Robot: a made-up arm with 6 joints. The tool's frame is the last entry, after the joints. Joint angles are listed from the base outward. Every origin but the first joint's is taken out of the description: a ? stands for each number. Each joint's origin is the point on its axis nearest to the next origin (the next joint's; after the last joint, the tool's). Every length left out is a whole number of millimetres.
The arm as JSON. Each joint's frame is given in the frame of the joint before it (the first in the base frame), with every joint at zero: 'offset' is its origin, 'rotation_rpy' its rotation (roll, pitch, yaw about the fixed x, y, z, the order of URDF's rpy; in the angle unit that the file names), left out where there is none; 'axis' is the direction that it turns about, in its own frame. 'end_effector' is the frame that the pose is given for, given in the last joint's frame.
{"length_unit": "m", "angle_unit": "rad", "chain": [
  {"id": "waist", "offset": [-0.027, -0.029, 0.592], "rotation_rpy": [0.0, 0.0, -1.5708], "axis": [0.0, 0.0, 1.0]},
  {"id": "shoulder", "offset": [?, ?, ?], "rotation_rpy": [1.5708, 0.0, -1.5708], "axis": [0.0, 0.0, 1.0]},
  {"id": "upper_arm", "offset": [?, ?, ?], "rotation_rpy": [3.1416, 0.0, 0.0], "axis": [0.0, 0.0, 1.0]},
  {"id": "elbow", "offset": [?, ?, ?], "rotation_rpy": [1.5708, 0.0, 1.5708], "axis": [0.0, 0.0, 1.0]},
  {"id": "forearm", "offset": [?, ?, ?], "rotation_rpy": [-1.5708, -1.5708, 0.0], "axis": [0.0, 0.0, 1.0]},
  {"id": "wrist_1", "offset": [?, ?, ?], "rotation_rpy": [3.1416, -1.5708, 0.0], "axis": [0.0, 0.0, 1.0]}
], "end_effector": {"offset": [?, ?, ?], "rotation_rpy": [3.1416, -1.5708, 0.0]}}
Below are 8 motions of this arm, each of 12 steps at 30 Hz.
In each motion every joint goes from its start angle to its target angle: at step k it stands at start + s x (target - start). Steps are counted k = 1, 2, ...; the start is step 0. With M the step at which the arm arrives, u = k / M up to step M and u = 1 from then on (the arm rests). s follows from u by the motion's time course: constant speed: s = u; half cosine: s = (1 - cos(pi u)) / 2; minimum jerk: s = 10 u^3 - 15 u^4 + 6 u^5.
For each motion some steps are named. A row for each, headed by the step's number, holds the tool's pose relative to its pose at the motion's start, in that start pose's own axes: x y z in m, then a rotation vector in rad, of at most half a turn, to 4 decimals.
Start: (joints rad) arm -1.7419 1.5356 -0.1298 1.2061 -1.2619 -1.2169
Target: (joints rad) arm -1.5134 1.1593 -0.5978 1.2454 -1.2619 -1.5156
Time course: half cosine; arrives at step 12
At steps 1, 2, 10, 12:
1: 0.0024 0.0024 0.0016 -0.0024 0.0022 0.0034
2: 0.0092 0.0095 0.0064 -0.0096 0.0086 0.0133
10: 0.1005 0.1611 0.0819 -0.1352 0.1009 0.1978
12: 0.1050 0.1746 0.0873 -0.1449 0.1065 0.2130

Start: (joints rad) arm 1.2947 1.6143 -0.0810 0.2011 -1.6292 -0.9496
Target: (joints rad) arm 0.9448 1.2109 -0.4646 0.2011 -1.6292 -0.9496
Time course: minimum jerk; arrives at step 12
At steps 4, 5, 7, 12:
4: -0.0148 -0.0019 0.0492 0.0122 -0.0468 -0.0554
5: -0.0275 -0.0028 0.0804 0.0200 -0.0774 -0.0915
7: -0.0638 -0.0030 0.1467 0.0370 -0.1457 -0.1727
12: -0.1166 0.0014 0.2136 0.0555 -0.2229 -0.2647

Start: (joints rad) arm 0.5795 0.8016 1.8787 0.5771 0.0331 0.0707
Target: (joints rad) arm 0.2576 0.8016 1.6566 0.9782 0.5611 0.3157
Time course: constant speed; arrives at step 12
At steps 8, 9, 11, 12:
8: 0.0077 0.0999 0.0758 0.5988 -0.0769 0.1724
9: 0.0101 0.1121 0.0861 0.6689 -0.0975 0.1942
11: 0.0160 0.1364 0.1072 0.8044 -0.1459 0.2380
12: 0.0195 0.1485 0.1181 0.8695 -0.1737 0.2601

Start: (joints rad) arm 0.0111 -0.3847 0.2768 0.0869 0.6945 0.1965
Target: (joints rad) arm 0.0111 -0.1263 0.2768 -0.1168 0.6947 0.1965
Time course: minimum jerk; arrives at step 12
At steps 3, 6, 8, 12:
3: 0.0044 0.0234 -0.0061 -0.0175 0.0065 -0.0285
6: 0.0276 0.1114 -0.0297 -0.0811 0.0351 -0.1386
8: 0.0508 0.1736 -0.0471 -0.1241 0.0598 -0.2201
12: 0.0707 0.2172 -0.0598 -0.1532 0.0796 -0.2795

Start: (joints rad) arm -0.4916 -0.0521 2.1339 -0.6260 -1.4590 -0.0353
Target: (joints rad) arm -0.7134 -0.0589 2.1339 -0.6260 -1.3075 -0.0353
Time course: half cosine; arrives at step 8
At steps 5, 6, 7, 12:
5: -0.0154 -0.0046 -0.0325 0.0941 0.1091 0.0602
6: -0.0196 -0.0051 -0.0399 0.1180 0.1332 0.0741
7: -0.0225 -0.0054 -0.0449 0.1342 0.1489 0.0833
12: -0.0236 -0.0055 -0.0466 0.1400 0.1544 0.0866

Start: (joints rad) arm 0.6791 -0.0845 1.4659 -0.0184 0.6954 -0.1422
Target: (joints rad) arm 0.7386 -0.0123 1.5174 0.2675 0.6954 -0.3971
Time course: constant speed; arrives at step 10
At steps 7, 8, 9, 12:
7: 0.0111 0.0175 -0.0053 -0.0581 -0.0972 -0.0377
8: 0.0128 0.0200 -0.0064 -0.0665 -0.1108 -0.0445
9: 0.0146 0.0225 -0.0076 -0.0749 -0.1242 -0.0516
12: 0.0164 0.0251 -0.0090 -0.0834 -0.1375 -0.0591

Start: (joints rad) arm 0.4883 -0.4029 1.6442 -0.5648 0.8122 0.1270
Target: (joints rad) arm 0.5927 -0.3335 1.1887 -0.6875 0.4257 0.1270
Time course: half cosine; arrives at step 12
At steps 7, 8, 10, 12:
7: 0.1714 0.1003 0.1066 0.0228 0.1824 -0.5300
8: 0.2091 0.1129 0.1233 0.0202 0.2197 -0.6308
10: 0.2684 0.1278 0.1459 0.0119 0.2775 -0.7830
12: 0.2907 0.1319 0.1534 0.0076 0.2990 -0.8384

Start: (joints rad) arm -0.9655 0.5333 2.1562 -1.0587 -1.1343 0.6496
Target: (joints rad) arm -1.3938 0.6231 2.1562 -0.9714 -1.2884 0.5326
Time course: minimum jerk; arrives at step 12
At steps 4, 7, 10, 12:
4: 0.0260 0.0152 0.0246 0.0064 0.0573 -0.0984
7: 0.0931 0.0387 0.0738 0.0080 0.1924 -0.3000
10: 0.1491 0.0471 0.1042 -0.0001 0.2987 -0.4348
12: 0.1558 0.0476 0.1074 -0.0015 0.3114 -0.4498

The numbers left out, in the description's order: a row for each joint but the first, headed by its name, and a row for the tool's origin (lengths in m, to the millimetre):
shoulder: -0.015 0.027 0.0
upper_arm: -0.025 0.478 0.0
elbow: -0.539 0.013 0.0
forearm: -0.014 0.077 0.0
wrist_1: -0.023 0.008 0.0
tool: 0.014 -0.013 0.0

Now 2 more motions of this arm.
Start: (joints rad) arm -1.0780 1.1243 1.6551 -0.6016 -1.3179 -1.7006
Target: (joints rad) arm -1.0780 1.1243 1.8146 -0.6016 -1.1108 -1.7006
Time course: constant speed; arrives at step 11
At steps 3, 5, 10, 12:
3: 0.0167 0.0139 -0.0064 0.0237 -0.0907 -0.0187
5: 0.0281 0.0232 -0.0101 0.0392 -0.1510 -0.0320
10: 0.0575 0.0465 -0.0179 0.0774 -0.3015 -0.0676
12: 0.0635 0.0511 -0.0191 0.0849 -0.3315 -0.0752

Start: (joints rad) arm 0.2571 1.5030 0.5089 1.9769 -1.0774 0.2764
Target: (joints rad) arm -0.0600 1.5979 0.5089 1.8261 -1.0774 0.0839
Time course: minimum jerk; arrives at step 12
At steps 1, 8, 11, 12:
1: -0.0012 0.0001 -0.0009 -0.0013 -0.0023 0.0000
8: -0.1615 0.0176 -0.1673 -0.2081 -0.3610 -0.0248
11: -0.1943 0.0220 -0.2166 -0.2639 -0.4542 -0.0402
12: -0.1951 0.0221 -0.2179 -0.2653 -0.4566 -0.0406

